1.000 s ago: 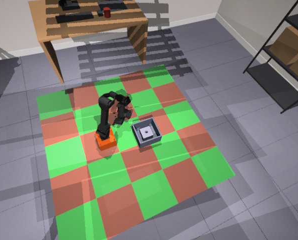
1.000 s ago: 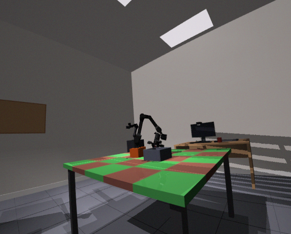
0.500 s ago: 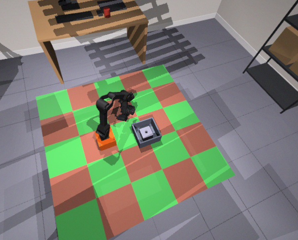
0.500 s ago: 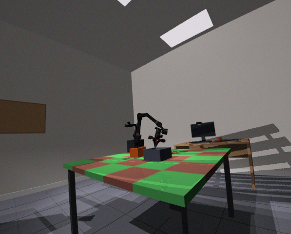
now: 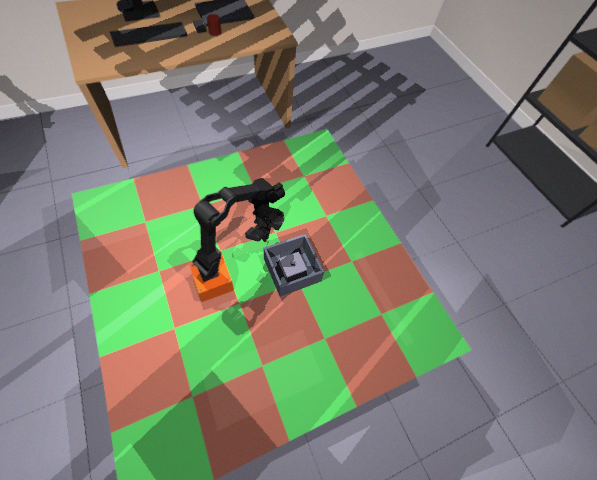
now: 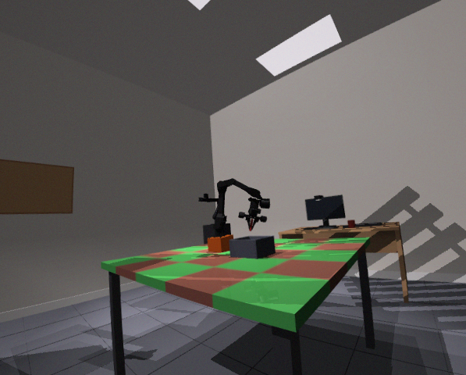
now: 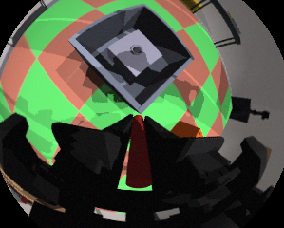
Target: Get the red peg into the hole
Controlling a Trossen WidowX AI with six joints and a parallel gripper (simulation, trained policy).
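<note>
Now: the red peg 10 mm to the left of my gripper tip and 30 mm above it. The rest, counted from my gripper tip: plate: 80 mm ahead, 110 mm to the right, 90 mm below; grey box: 80 mm ahead, 110 mm to the right, 110 mm below.
</note>
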